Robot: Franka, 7 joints.
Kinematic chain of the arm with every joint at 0, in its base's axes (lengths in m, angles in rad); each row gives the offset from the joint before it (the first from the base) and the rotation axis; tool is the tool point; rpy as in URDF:
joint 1: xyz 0 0 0.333 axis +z
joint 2: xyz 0 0 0 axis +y
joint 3: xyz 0 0 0.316 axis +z
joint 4: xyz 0.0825 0 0 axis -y
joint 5: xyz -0.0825 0 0.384 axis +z
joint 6: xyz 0 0 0 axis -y
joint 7: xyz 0.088 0 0 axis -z
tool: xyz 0 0 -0.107 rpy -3.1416 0 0
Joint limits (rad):
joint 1: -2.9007..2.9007
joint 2: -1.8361..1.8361
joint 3: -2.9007..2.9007
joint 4: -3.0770..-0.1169
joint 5: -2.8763..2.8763
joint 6: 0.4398..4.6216
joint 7: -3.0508..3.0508
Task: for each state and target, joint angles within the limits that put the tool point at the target. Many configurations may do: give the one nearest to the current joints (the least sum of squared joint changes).
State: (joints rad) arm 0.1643 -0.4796 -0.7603 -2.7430 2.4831 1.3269 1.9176
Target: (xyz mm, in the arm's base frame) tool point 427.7 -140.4 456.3
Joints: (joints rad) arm 0.2522 -0.2852 -0.7029 -2.6269 2.5002 1.3889 1.9176
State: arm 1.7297 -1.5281 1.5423 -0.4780 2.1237 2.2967 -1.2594
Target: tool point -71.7 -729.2 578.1
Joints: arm 2.2685 -1.4621 1.2778 -1.2544 2.1841 2.7104 -1.2594
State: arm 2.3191 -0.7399 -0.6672 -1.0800 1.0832 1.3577 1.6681
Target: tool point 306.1 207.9 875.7
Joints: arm 2.2943 -0.8288 -0.9862 -1.3911 0.9495 1.2616 1.6681
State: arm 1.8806 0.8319 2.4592 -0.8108 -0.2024 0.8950 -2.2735
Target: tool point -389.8 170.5 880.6
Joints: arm 1.9312 0.9150 2.3486 -0.7613 -0.2462 0.9883 -2.2735
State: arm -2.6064 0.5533 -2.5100 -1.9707 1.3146 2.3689 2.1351
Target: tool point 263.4 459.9 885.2
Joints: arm -2.7035 0.1084 -2.5861 -1.3680 1.3147 2.4529 2.1351
